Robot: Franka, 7 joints.
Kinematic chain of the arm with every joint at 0, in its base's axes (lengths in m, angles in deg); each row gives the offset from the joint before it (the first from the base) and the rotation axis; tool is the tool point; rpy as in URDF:
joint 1: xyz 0 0 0.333 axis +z
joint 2: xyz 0 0 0 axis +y
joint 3: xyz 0 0 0.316 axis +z
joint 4: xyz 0.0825 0 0 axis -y
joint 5: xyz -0.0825 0 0.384 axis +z
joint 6: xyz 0 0 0 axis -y
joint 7: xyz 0.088 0 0 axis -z
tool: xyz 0 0 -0.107 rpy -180 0 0
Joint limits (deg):
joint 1: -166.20..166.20
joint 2: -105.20..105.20
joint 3: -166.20..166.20
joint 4: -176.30..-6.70
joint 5: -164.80..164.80
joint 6: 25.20..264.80
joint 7: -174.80..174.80
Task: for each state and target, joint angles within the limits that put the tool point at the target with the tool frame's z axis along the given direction. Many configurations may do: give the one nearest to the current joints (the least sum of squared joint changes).
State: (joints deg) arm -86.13 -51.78 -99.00 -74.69 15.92 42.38 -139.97
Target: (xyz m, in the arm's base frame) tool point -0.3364 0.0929 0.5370 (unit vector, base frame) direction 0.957 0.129 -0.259
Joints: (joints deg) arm -82.88 -82.49 -66.74 -112.46 19.82 25.20 -139.97
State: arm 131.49 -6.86 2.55 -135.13 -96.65 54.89 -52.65
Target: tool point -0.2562 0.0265 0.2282 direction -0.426 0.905 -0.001
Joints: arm 166.20 -14.49 33.08 -176.18 -94.39 99.43 -52.65
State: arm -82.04 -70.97 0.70 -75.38 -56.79 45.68 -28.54
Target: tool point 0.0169 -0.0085 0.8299 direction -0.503 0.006 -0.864
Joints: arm -82.67 -58.98 12.05 -96.70 -33.92 35.63 -28.54
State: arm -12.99 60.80 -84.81 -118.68 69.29 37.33 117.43
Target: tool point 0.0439 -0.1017 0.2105 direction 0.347 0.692 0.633
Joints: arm -10.26 50.68 -50.63 -160.79 19.43 36.83 117.43
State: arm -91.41 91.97 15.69 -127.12 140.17 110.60 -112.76
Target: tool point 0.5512 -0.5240 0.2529 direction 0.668 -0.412 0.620
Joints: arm -76.24 60.84 42.08 -83.19 142.39 105.19 -112.76
